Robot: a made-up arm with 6 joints. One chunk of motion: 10 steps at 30 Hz.
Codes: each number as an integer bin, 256 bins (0 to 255) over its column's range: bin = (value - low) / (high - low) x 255, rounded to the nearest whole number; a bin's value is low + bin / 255 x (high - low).
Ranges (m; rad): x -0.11..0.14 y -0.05..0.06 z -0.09..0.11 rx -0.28..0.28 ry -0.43..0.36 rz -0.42..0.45
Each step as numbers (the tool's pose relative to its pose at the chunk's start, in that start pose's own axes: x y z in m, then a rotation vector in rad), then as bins.
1 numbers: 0.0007 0.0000 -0.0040 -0.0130 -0.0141 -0.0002
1 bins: 113 116 110 122 134 123
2 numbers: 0.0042 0.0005 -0.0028 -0.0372 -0.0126 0.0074
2 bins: 116 117 111 111 135 125
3 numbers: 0.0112 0.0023 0.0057 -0.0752 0.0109 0.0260
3 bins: 124 121 122 93 142 131
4 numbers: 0.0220 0.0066 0.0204 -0.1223 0.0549 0.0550
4 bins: 135 131 141 72 157 139
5 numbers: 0.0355 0.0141 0.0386 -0.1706 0.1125 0.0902
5 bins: 148 149 164 50 175 150
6 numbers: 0.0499 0.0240 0.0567 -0.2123 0.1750 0.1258
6 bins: 163 172 187 31 195 160
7 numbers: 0.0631 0.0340 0.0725 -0.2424 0.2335 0.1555
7 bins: 177 195 207 17 214 169
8 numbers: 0.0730 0.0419 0.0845 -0.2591 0.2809 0.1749
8 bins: 187 213 222 10 229 174
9 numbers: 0.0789 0.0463 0.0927 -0.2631 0.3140 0.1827
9 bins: 193 223 233 8 240 177
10 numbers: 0.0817 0.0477 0.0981 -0.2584 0.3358 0.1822
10 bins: 196 226 240 10 247 177
